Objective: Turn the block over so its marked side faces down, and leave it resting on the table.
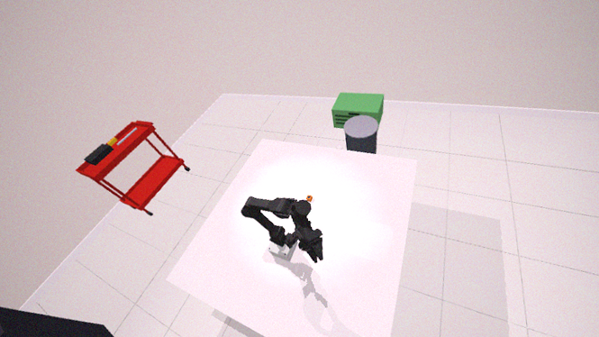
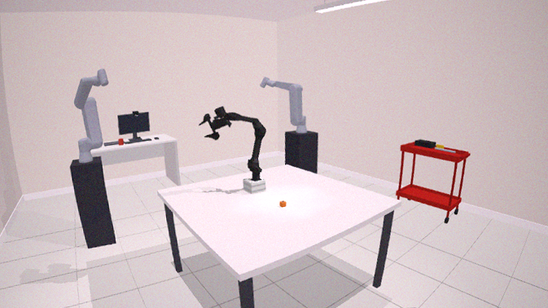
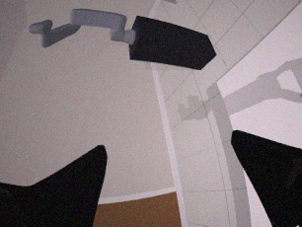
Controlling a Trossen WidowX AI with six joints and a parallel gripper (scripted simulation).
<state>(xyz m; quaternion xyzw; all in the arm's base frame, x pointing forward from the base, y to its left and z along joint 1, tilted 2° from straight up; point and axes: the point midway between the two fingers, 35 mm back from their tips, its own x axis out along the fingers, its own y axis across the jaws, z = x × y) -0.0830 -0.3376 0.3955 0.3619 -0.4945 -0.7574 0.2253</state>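
The orange block is 47 cm ahead of my gripper tip, 36 cm to the left of it and 45 cm below it.
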